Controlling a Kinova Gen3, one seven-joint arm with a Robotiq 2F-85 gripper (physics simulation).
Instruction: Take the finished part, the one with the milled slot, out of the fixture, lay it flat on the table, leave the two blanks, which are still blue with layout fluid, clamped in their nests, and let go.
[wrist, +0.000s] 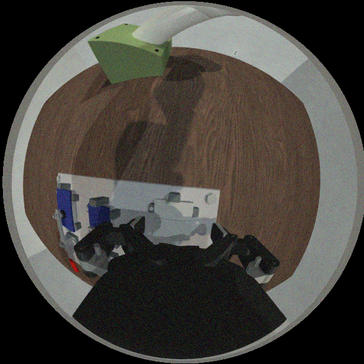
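Note:
The finished part (172, 211), a pale silver-grey block, sits in its nest at the right of the light grey fixture plate (92, 186); a thin line crosses it, and shadow makes the slot hard to make out. My gripper (178, 227) is open and empty, above the fixture, with one fingertip to the left and one to the right of the finished part in the view. How high it is above the part I cannot tell. Two blue blanks (65, 211) (99, 215) sit in nests at the left of the plate. The gripper's body hides the near side of the fixture.
A toggle clamp with a red handle (74, 265) stands at the lower left, close to my left finger linkage. Small dark grey stops surround the nests. A hex bolt head (210, 198) is at the plate's right corner. The green pedestal (132, 60) with the arm's base stands far back on the wooden table (250, 135).

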